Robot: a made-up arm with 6 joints.
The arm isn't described. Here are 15 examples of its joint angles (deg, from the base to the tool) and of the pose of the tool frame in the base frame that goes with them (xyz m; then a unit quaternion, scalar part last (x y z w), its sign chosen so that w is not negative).
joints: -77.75 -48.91 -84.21 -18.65 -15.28 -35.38
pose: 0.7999 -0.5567 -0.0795 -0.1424 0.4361 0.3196 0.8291
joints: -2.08 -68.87 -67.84 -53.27 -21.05 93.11
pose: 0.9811 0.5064 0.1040 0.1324 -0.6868 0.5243 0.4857
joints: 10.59 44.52 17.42 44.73 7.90 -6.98
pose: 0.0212 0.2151 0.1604 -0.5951 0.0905 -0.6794 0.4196
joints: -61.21 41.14 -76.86 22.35 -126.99 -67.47
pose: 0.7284 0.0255 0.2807 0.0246 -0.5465 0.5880 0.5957
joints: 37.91 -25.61 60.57 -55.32 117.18 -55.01
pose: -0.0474 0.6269 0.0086 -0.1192 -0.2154 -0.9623 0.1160
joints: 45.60 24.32 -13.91 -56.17 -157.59 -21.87
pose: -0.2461 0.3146 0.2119 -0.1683 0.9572 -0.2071 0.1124
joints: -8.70 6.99 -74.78 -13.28 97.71 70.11
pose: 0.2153 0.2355 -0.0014 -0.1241 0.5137 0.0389 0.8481
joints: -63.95 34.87 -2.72 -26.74 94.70 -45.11
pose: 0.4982 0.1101 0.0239 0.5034 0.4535 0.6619 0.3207
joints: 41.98 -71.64 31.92 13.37 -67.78 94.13
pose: 0.0636 0.4849 -0.0119 -0.4110 -0.0702 -0.4421 0.7942
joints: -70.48 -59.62 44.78 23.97 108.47 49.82
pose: 0.8438 -0.5159 -0.1444 -0.0260 -0.1140 0.2249 0.9673
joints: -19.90 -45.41 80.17 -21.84 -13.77 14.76
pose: 0.5987 0.3816 0.2016 -0.0155 0.8208 -0.5341 0.2020
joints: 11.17 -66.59 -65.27 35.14 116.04 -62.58
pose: 0.4429 0.2923 0.1503 -0.0553 0.9510 0.3010 0.0448
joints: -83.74 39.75 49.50 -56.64 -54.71 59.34
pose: 0.7552 -0.2776 0.3715 -0.0206 -0.9885 -0.0466 0.1421
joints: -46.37 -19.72 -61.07 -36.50 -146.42 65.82
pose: 0.7159 0.2582 -0.0267 -0.1635 0.5312 -0.8184 0.1463
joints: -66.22 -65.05 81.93 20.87 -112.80 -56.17
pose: 0.6920 -0.4311 -0.0068 0.4066 0.6691 -0.0717 0.6180
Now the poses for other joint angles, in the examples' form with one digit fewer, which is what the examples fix.
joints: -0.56 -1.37 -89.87 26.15 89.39 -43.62
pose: 0.364 0.247 0.177 -0.014 -0.944 -0.230 0.235
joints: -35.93 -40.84 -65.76 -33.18 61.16 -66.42
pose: 0.805 -0.033 -0.095 0.017 0.739 0.373 0.560
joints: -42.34 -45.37 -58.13 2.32 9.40 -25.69
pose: 0.862 -0.006 -0.102 -0.076 0.287 0.671 0.679
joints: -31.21 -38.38 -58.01 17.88 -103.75 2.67
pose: 0.710 0.329 0.139 0.052 -0.598 0.787 0.142
